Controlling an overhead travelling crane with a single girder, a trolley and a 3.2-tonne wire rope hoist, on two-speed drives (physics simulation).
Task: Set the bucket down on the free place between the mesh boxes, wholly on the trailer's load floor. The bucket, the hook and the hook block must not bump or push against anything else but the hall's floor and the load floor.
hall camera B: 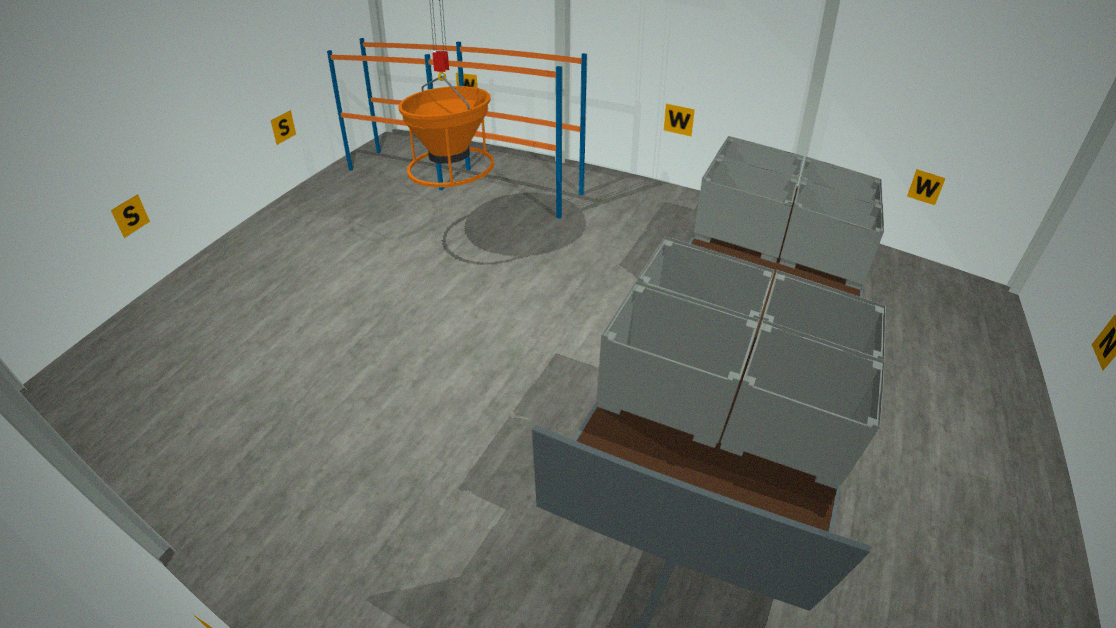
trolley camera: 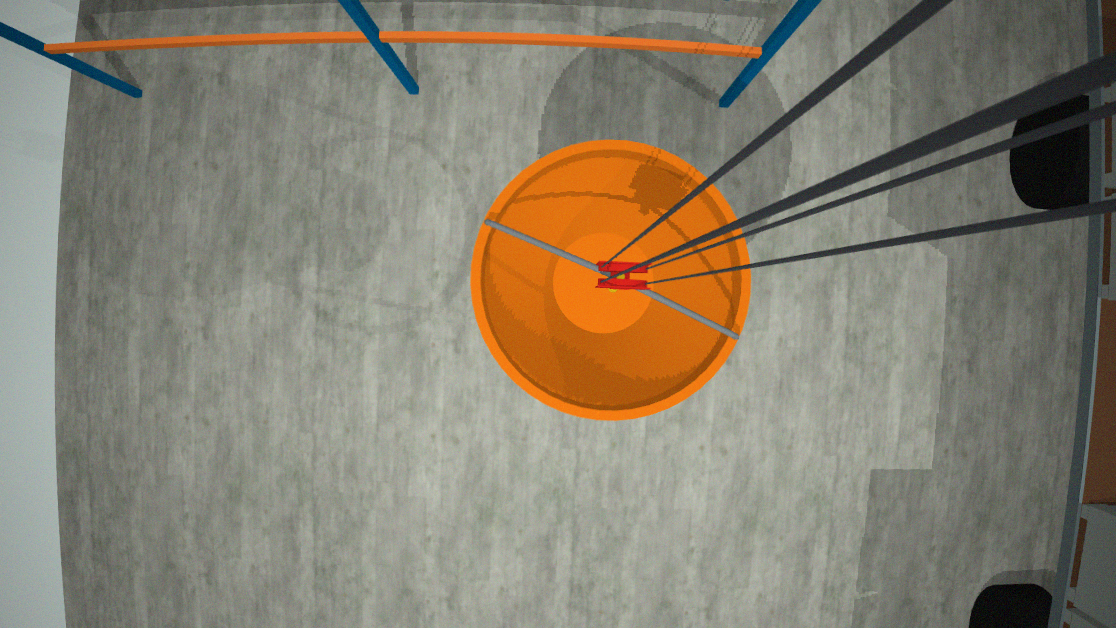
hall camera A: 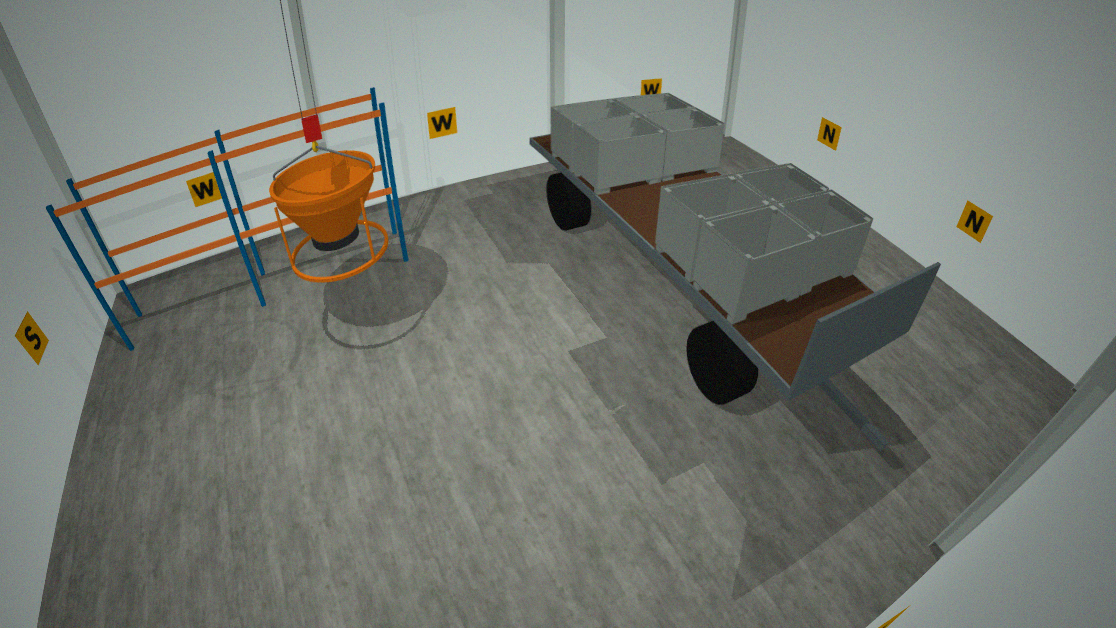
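The orange bucket (hall camera A: 323, 214) (hall camera B: 444, 128) (trolley camera: 600, 359) hangs upright in the air by its grey bail from my hook (hall camera A: 314, 146) (hall camera B: 441, 76), under the red hook block (hall camera A: 312, 128) (hall camera B: 440, 60) (trolley camera: 621, 267). Its shadow lies apart from its ring frame. Grey mesh boxes stand on the trailer in two groups, a rear group (hall camera A: 628, 160) (hall camera B: 741, 214) and a front group (hall camera A: 725, 261) (hall camera B: 671, 374). Between them shows the brown load floor (hall camera A: 636, 209) (trolley camera: 1101, 437); the front group partly hides this gap in hall camera B.
A rack with blue posts and orange beams (hall camera A: 236, 228) (hall camera B: 558, 140) (trolley camera: 561, 42) stands close beside the bucket, on the W wall side. The trailer's upright grey headboard (hall camera A: 877, 328) (hall camera B: 686, 523) closes its front end. Black wheels (hall camera A: 721, 363) (trolley camera: 1049, 152) stand under its near side.
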